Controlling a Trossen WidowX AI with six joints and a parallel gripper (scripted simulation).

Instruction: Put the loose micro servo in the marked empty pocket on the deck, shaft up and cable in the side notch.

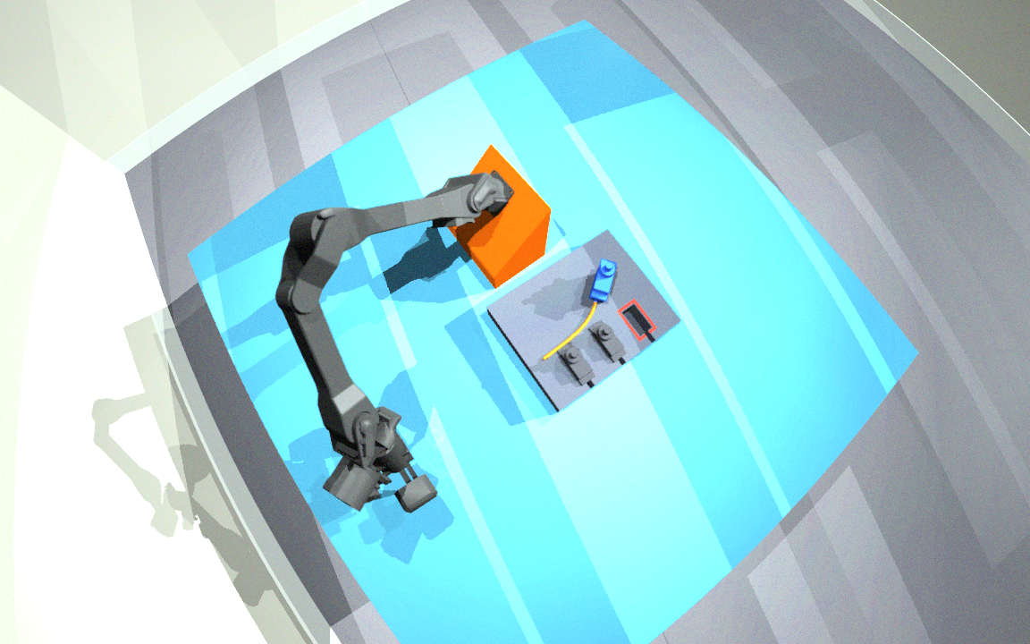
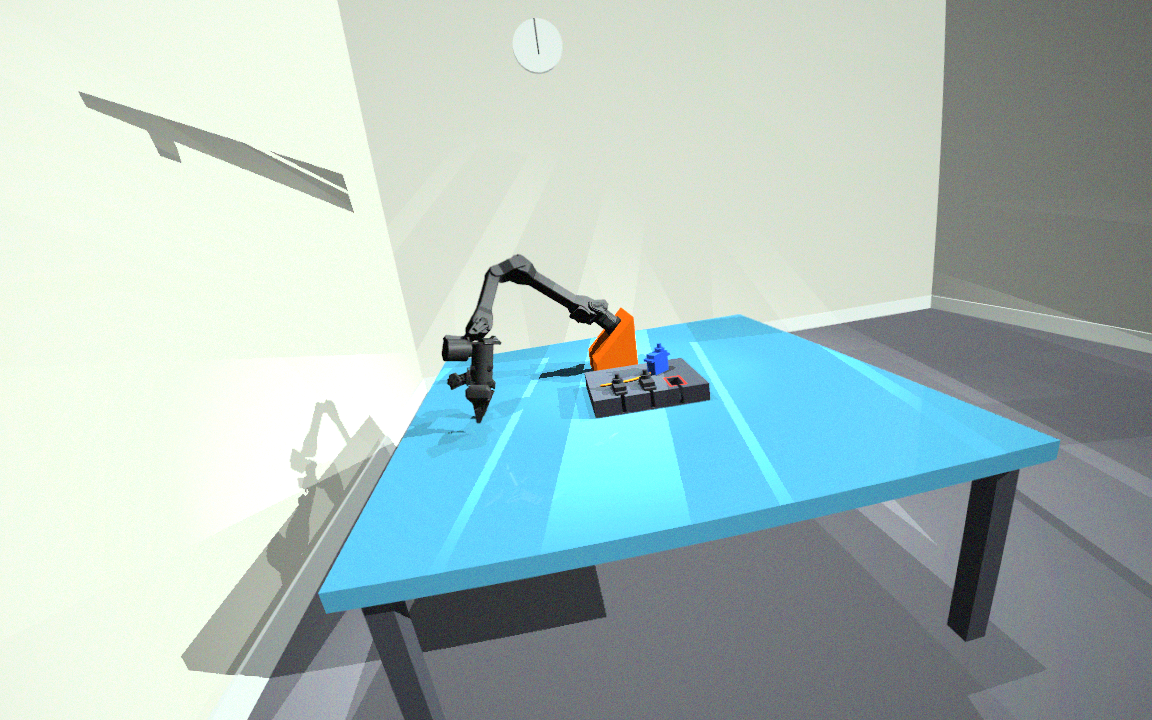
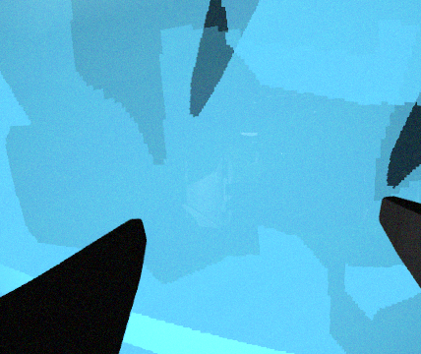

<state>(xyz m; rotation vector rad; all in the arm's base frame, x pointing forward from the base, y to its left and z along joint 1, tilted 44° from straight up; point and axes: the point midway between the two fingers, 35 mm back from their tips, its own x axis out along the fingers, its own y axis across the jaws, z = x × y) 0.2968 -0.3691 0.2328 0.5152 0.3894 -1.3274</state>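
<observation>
The grey deck is 45 cm to the left of my gripper tip, 8 cm behind it and 1 cm above it.
</observation>
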